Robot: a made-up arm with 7 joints.
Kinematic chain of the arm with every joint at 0, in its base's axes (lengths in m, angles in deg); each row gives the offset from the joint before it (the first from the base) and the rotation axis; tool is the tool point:
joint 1: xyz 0 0 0.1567 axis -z
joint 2: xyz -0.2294 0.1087 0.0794 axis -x
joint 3: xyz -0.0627 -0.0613 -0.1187 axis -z
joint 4: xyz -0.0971 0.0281 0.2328 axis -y
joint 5: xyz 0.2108 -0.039 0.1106 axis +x
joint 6: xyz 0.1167 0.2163 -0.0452 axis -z
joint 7: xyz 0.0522 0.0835 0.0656 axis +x
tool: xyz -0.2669 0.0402 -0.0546
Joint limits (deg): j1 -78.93..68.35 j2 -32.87..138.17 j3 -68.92..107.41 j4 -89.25..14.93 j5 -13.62..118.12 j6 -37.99..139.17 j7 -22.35..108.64
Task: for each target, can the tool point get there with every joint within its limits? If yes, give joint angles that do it. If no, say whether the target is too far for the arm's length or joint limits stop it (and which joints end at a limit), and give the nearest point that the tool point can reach.
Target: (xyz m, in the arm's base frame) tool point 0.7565 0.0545 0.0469
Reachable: no: joint limits stop it (at a limit: joint 1) | nearest point 0.6886 0.0930 0.0619 | short by 0.079 m
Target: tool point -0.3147 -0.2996 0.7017
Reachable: yes | joints 11.31 56.08 81.26 -62.97 87.58 105.42 81.74
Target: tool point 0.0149 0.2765 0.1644
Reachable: yes | joints -51.57 69.40 -11.87 -73.27 79.89 42.39 66.59
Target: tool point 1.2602 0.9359 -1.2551
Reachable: no: too far | nearest point 0.4925 0.5041 -0.3306 | short by 1.277 m
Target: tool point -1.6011 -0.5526 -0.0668
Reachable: no: too far | nearest point -0.9576 -0.3305 0.0655 | short by 0.694 m
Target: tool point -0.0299 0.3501 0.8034
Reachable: yes | joints 26.00 50.77 54.82 -27.04 92.16 12.69 61.70
